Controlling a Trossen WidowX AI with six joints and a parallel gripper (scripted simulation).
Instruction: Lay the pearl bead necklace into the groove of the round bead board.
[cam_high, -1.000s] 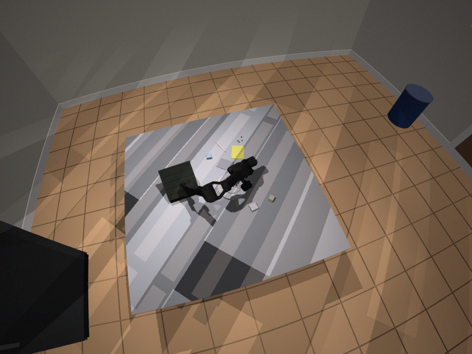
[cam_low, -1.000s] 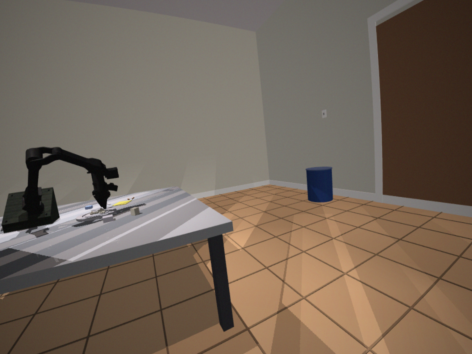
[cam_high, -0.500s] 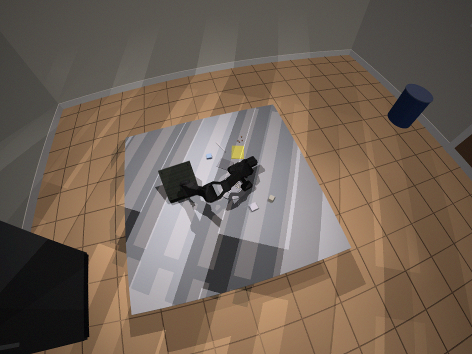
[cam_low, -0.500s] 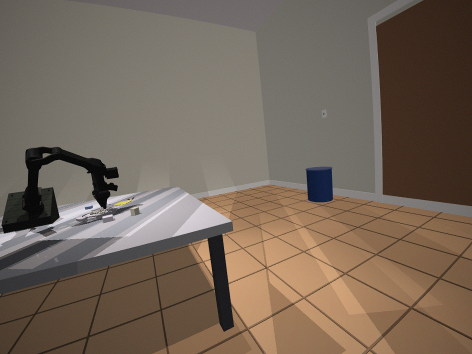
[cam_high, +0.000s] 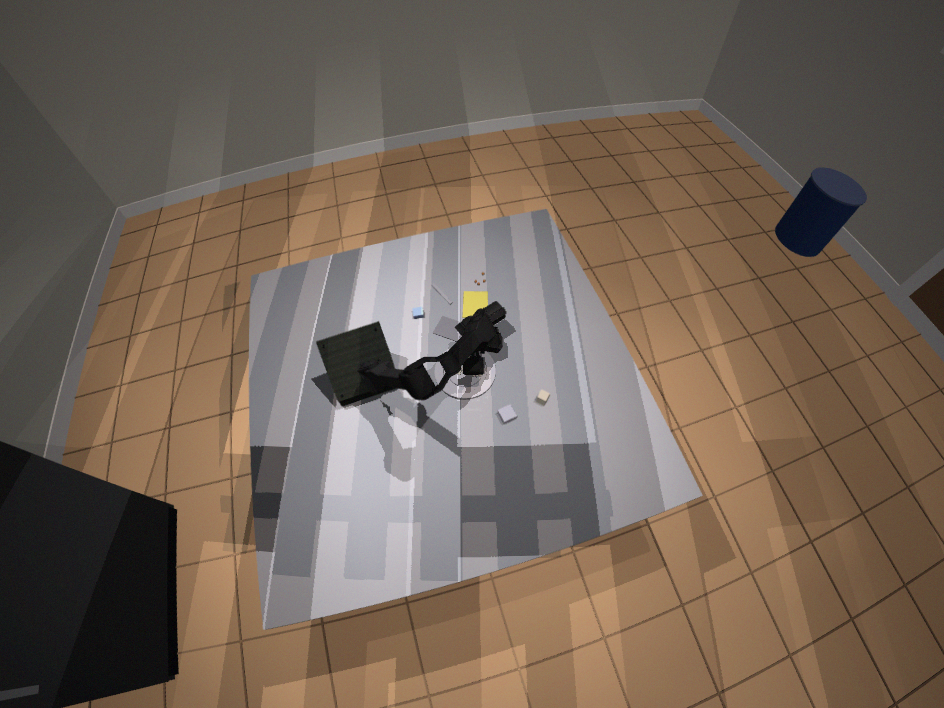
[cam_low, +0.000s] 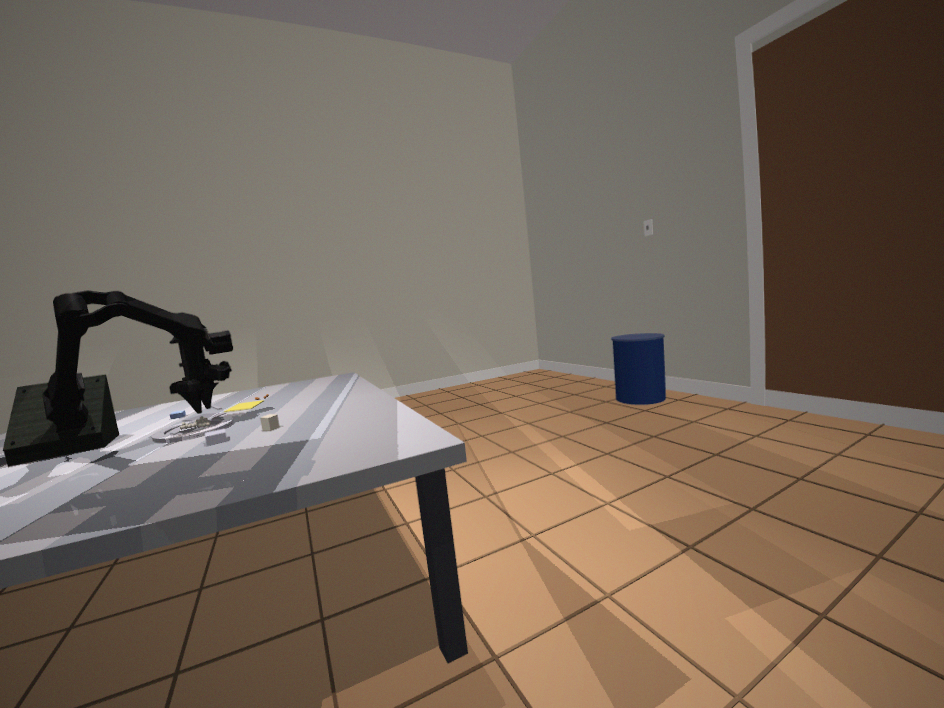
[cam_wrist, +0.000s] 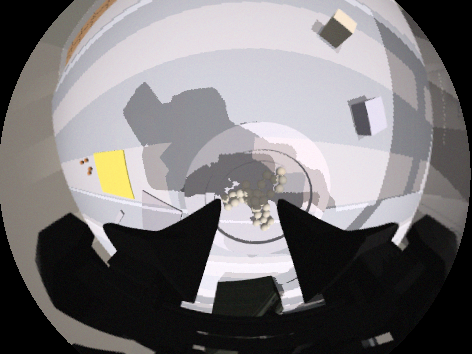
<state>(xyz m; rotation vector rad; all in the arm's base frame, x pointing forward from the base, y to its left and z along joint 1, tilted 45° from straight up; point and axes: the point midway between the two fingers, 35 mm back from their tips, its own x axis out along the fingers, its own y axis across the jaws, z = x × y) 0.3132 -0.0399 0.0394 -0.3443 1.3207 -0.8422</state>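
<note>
The round bead board is 3 cm behind my gripper tip, 1 cm to the right of it and 4 cm below it. The rest, counted from my gripper tip: grey card: 2 cm behind, 17 cm to the left, 5 cm below; then beige cube: 16 cm ahead, 19 cm to the right, 3 cm below; then white block: 4 cm ahead, 20 cm to the right, 4 cm below.
</note>
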